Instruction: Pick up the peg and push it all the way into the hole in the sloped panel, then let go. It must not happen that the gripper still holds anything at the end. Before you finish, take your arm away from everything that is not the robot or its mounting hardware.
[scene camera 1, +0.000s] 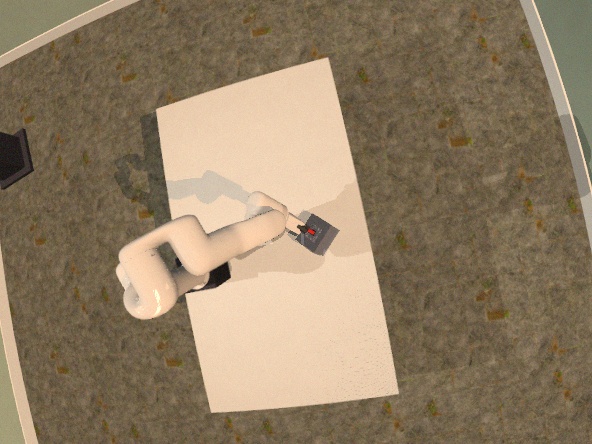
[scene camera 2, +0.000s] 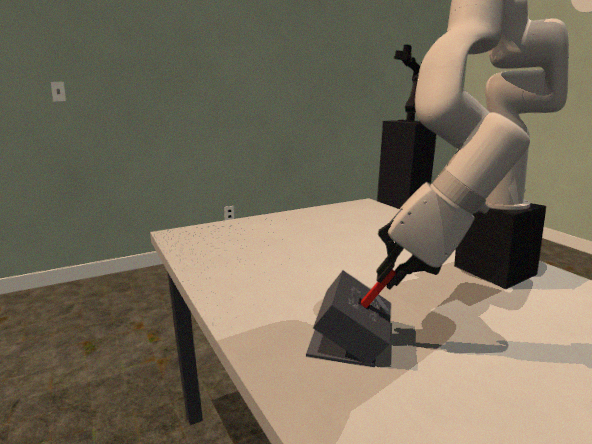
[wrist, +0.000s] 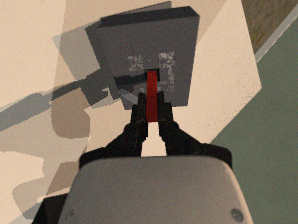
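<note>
I can see my gripper (scene camera 2: 383, 281). The wrist view gives me the gripper (wrist: 152, 101) as well, so I see it there too.
</note>
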